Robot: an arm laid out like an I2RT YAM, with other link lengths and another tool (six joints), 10 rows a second.
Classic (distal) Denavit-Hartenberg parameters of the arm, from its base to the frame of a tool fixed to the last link. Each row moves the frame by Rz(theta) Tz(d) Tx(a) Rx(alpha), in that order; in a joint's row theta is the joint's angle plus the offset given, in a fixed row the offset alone. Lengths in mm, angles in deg.
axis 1: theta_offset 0  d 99.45  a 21  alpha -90
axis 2: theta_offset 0  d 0  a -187.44  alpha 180
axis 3: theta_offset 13.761  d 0  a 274.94  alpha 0
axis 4: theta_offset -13.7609  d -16.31  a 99.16  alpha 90
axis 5: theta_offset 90  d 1.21  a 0  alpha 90
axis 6: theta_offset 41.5  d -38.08  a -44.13  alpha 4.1
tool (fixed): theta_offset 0  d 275.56  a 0  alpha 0
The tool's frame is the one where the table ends.
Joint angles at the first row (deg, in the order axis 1, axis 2, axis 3, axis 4, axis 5, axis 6):
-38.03 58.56 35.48 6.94 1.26 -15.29
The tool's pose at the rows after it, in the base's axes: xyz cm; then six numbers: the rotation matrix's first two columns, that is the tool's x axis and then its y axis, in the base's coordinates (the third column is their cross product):
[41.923 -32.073 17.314 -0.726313 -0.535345 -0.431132 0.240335 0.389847 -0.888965]
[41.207 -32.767 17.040 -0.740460 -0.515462 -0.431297 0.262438 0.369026 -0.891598]
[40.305 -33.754 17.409 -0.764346 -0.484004 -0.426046 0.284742 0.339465 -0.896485]
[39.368 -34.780 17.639 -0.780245 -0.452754 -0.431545 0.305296 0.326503 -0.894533]
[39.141 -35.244 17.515 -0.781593 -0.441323 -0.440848 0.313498 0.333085 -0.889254]
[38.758 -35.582 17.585 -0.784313 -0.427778 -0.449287 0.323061 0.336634 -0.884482]
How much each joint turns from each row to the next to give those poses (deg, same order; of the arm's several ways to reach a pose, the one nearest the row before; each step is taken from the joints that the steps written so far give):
-0.36 -1.50 -1.67 3.59 7.62 2.00
-0.28 -0.02 -1.75 2.63 1.74 0.12
-0.17 0.00 -0.29 1.12 2.86 -0.04
-0.81 0.00 0.09 0.15 1.46 0.53
-0.60 0.60 0.41 -0.10 -0.22 0.67
-0.43 -0.28 0.17 -0.67 0.17 0.66

